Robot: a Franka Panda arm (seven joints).
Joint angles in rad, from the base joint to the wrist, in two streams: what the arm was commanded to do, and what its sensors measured. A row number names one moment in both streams.
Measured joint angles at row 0:
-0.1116, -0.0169, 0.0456, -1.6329, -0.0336, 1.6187, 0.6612
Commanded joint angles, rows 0 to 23:
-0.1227, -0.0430, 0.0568, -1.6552, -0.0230, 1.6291, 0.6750
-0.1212, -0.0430, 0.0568, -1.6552, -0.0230, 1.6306, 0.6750
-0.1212, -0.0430, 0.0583, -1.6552, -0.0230, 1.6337, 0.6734
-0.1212, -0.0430, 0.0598, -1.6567, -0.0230, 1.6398, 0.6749
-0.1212, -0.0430, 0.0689, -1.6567, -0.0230, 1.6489, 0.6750
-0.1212, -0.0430, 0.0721, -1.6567, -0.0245, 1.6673, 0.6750
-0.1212, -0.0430, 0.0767, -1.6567, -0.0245, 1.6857, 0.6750
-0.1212, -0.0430, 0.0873, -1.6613, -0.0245, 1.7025, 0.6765
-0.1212, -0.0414, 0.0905, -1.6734, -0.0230, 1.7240, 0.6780
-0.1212, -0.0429, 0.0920, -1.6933, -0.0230, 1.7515, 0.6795
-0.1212, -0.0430, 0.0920, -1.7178, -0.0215, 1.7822, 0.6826
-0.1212, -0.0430, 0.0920, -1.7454, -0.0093, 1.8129, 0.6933
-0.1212, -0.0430, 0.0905, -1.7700, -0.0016, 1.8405, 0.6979
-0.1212, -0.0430, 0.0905, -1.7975, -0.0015, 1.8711, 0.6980
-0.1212, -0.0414, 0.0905, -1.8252, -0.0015, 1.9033, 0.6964
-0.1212, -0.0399, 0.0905, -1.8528, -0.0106, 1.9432, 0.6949
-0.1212, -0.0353, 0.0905, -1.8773, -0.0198, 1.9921, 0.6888
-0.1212, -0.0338, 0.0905, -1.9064, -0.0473, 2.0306, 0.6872
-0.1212, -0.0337, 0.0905, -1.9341, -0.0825, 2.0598, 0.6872
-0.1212, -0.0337, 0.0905, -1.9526, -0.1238, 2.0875, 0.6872
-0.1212, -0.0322, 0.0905, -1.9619, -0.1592, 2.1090, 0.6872
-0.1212, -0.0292, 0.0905, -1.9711, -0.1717, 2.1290, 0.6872
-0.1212, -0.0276, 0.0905, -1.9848, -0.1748, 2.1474, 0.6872
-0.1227, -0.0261, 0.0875, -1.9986, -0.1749, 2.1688, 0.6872
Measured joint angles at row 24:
-0.1129, -0.0102, 0.0809, -1.9483, -0.1419, 2.1045, 0.6765
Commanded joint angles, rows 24 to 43:
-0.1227, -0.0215, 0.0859, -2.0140, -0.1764, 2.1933, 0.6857
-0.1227, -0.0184, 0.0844, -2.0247, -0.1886, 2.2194, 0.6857
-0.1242, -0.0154, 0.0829, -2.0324, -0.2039, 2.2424, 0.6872
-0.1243, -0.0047, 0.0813, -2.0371, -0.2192, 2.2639, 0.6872
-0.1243, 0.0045, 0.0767, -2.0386, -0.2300, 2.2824, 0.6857
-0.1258, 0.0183, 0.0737, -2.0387, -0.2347, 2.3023, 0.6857
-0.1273, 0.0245, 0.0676, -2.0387, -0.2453, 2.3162, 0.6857
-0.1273, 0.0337, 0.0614, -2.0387, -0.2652, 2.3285, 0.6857
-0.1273, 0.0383, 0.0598, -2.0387, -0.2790, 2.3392, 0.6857
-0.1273, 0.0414, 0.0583, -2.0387, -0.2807, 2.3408, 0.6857
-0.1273, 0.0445, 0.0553, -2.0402, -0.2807, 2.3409, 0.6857
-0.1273, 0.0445, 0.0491, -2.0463, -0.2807, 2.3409, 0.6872
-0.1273, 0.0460, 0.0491, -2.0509, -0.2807, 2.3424, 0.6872
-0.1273, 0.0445, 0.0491, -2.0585, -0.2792, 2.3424, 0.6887
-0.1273, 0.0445, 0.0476, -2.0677, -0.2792, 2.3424, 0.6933
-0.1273, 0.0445, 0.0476, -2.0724, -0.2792, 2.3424, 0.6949
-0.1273, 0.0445, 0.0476, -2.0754, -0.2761, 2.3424, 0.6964
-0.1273, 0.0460, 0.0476, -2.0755, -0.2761, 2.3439, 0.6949
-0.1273, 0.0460, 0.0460, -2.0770, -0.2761, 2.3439, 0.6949
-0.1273, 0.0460, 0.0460, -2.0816, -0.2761, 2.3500, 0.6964
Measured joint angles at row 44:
-0.1248, 0.0535, 0.0464, -2.0617, -0.2561, 2.3208, 0.6765
